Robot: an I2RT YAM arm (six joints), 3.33 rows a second.
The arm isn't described. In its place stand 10 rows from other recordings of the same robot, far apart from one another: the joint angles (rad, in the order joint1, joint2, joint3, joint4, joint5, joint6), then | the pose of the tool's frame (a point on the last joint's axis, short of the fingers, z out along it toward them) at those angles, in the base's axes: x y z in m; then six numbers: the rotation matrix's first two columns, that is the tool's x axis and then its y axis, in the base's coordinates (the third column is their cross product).
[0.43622, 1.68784, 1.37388, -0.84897, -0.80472, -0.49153] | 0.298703 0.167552 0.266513 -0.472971 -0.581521 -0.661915 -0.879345 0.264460 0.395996
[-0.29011, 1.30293, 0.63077, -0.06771, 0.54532, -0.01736] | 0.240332 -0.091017 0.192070 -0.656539 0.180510 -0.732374 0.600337 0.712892 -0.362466
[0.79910, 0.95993, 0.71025, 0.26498, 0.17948, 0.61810] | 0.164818 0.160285 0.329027 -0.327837 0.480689 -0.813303 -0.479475 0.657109 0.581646
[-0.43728, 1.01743, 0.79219, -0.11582, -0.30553, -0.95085] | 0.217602 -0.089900 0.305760 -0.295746 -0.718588 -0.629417 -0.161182 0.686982 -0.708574
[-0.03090, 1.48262, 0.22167, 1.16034, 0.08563, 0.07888] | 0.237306 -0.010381 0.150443 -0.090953 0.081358 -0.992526 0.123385 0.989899 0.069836
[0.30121, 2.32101, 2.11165, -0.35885, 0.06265, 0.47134] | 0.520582 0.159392 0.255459 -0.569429 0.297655 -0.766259 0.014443 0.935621 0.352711
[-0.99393, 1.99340, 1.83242, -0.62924, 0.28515, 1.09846] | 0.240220 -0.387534 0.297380 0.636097 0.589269 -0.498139 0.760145 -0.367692 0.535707
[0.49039, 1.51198, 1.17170, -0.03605, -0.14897, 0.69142] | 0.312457 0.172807 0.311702 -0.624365 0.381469 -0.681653 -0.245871 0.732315 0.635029
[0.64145, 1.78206, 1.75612, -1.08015, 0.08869, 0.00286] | 0.299053 0.219398 0.327405 -0.717872 -0.532551 -0.448385 -0.562150 0.823358 -0.077899
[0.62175, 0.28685, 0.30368, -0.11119, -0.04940, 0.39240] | 0.096364 0.071213 0.241988 -0.308512 0.248807 -0.918104 -0.545167 0.744691 0.385005
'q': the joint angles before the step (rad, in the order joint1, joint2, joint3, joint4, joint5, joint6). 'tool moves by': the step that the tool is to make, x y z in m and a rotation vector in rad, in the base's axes. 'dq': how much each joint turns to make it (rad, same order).
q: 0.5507, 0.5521, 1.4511, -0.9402, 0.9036, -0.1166
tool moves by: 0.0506, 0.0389, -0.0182, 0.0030, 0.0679, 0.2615
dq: -0.0011, 0.0780, -0.1350, 0.1394, -0.2648, 0.0243
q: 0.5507, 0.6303, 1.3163, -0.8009, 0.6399, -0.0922
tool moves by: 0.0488, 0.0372, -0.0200, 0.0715, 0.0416, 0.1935
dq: -0.0002, 0.1056, -0.1138, 0.1873, -0.2030, 0.0659
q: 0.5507, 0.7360, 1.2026, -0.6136, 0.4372, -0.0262
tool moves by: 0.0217, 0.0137, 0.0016, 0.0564, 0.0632, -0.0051
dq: 0.0002, 0.0984, 0.0459, -0.0092, -0.0092, 0.0890
